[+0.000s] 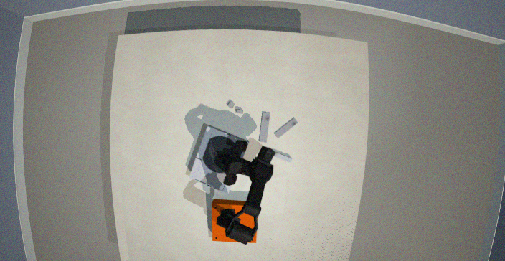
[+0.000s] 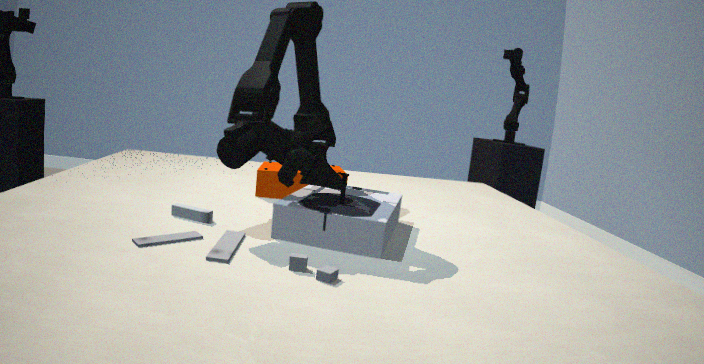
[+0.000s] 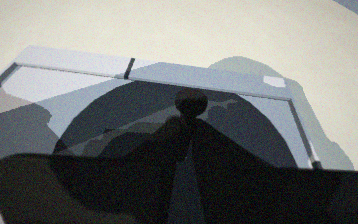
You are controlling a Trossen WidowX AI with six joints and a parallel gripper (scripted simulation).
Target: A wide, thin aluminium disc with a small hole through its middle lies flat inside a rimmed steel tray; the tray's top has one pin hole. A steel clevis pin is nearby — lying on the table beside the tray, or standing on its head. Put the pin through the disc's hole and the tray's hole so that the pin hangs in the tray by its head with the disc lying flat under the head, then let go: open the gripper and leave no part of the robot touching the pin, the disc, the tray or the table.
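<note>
The steel tray lies 30 mm behind my gripper tip, 10 mm to the left of it and 40 mm below it. Also, from my gripper tip: clevis pin right at my gripper tip; dark aluminium disc 30 mm below; grey block 50 mm behind, 270 mm to the right, 80 mm below.
</note>
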